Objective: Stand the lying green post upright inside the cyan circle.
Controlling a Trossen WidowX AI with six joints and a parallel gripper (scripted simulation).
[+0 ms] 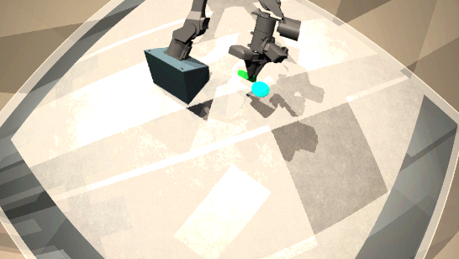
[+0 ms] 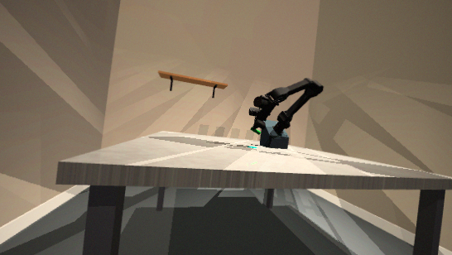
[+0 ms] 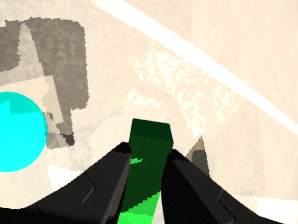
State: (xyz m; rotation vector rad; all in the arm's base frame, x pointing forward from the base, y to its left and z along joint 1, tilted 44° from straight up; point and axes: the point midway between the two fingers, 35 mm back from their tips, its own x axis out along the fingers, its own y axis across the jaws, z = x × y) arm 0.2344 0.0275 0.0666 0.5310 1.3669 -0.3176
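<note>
Right now the cyan circle is 11 cm below my gripper tip, 4 cm to the left of it and 2 cm ahead of it. The rest, counted from my gripper tip: green post 2 cm behind, 1 cm to the left, 1 cm below.
</note>
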